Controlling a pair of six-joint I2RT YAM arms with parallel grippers.
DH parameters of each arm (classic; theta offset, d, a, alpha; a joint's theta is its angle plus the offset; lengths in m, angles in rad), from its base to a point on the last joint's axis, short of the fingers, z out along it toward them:
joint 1: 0 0.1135 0.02 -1.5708
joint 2: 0 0 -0.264 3.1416
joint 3: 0.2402 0 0.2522 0
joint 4: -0.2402 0 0.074 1.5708
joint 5: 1.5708 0 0 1.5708
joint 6: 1.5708 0.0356 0 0
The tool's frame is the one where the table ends.
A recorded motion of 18 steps. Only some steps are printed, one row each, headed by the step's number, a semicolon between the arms.
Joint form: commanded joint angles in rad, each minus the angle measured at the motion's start. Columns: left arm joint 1, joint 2, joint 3, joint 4, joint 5, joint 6; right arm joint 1, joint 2, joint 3, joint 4, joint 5, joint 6.
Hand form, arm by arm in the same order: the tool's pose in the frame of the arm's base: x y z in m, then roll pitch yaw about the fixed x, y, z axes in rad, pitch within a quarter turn. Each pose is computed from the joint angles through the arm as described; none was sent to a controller.
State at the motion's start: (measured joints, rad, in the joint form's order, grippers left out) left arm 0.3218 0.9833 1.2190 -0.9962 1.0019 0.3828; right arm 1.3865 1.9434 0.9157 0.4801 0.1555 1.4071
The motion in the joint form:
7: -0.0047 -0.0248 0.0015 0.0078 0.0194 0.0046; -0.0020 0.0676 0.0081 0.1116 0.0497 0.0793
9: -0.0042 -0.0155 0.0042 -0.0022 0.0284 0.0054; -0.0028 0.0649 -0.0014 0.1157 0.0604 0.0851
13: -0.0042 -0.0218 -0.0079 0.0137 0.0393 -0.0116; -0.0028 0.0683 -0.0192 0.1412 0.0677 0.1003
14: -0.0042 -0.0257 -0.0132 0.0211 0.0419 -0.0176; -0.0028 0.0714 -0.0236 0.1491 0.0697 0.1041
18: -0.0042 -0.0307 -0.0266 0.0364 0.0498 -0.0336; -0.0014 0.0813 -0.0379 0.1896 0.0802 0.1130
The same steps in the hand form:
7: 0.1601 0.0206 0.3894 -2.5324 1.1341 2.9734; 0.0803 0.3871 0.1116 2.0628 0.1715 2.8142
9: 0.1617 0.0210 0.3884 -2.5035 1.1226 2.9930; 0.0806 0.3848 0.1106 2.0643 0.1719 2.8016
13: 0.1614 0.0207 0.3871 -2.4703 1.1245 3.0207; 0.0803 0.3818 0.1071 2.0582 0.1612 2.7871
14: 0.1611 0.0206 0.3867 -2.4627 1.1269 3.0276; 0.0802 0.3811 0.1056 2.0574 0.1587 2.7834
18: 0.1613 0.0205 0.3847 -2.4323 1.1251 3.0545; 0.0798 0.3795 0.1023 2.0396 0.1527 2.7687

